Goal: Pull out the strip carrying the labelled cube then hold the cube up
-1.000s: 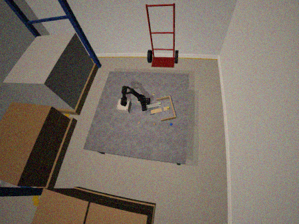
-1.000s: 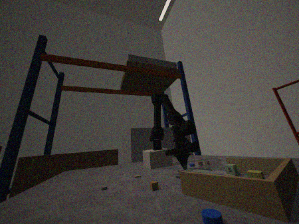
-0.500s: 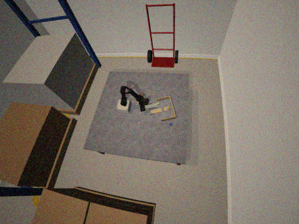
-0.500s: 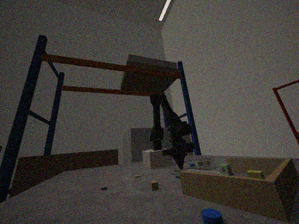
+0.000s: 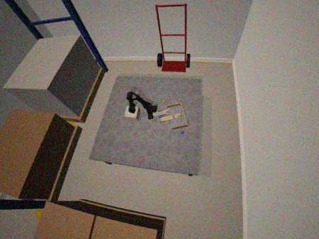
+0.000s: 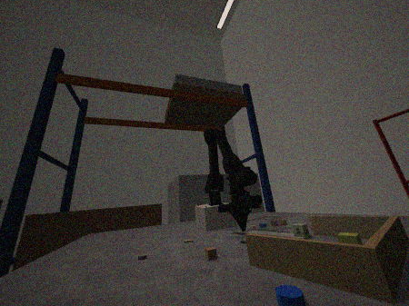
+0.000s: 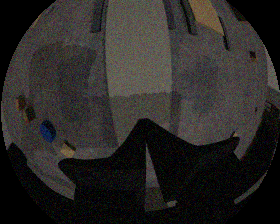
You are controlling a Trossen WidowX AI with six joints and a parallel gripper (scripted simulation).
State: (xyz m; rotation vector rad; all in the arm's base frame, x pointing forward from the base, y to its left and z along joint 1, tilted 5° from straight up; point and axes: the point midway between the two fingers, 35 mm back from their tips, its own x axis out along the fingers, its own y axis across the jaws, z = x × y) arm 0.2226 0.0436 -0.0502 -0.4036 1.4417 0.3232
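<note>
My gripper tip is now 21 cm short of the tan strip and 1 cm to the right of it.
</note>
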